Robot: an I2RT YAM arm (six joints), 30 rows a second.
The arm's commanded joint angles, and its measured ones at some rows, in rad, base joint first. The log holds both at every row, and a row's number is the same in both.
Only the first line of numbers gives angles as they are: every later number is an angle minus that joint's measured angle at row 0.
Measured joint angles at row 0:
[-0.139, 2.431, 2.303, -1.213, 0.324, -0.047]
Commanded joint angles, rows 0 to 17:
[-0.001, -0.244, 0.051, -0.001, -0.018, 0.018]
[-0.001, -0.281, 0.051, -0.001, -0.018, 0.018]
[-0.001, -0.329, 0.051, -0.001, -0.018, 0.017]
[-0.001, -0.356, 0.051, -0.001, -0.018, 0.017]
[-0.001, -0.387, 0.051, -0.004, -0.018, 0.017]
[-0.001, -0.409, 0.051, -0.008, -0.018, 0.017]
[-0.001, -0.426, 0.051, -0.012, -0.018, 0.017]
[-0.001, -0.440, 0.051, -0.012, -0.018, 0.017]
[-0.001, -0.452, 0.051, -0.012, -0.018, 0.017]
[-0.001, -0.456, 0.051, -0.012, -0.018, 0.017]
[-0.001, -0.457, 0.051, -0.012, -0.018, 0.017]
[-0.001, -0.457, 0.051, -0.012, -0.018, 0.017]
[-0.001, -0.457, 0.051, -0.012, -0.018, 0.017]
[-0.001, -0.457, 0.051, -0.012, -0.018, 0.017]
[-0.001, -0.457, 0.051, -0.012, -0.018, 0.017]
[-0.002, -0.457, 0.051, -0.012, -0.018, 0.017]
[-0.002, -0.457, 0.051, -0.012, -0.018, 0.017]
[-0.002, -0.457, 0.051, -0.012, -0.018, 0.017]
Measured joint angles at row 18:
[-0.001, -0.438, 0.049, -0.011, -0.011, 0.005]
